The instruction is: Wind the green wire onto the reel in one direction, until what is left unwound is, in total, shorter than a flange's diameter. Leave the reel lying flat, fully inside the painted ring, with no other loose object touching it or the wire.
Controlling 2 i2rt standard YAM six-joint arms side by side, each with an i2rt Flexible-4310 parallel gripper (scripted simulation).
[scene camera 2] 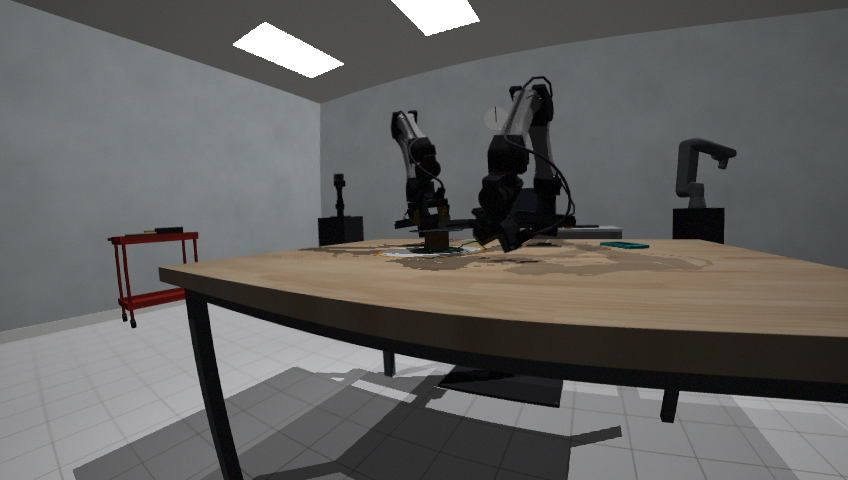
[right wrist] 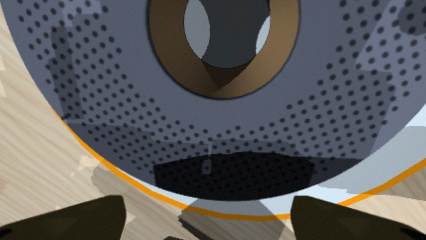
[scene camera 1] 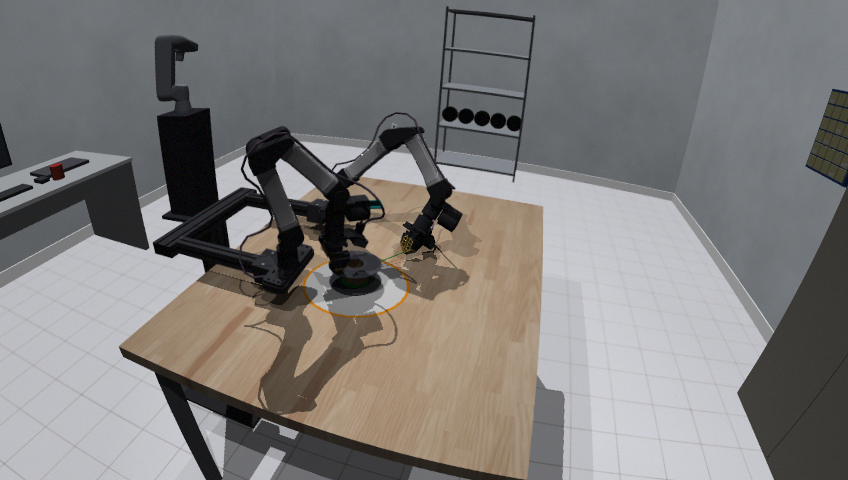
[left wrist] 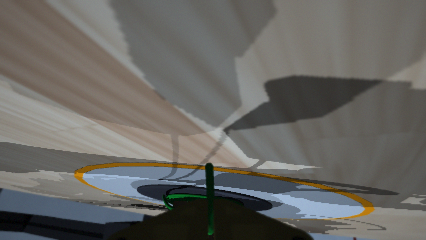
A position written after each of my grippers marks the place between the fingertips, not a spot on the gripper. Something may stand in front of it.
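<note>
Dark reel (scene camera 1: 362,264), (right wrist: 325,92). My left gripper (scene camera 2: 480,244), (scene camera 1: 404,253), (left wrist: 210,209). My right gripper (scene camera 1: 333,263), (right wrist: 208,205).
</note>
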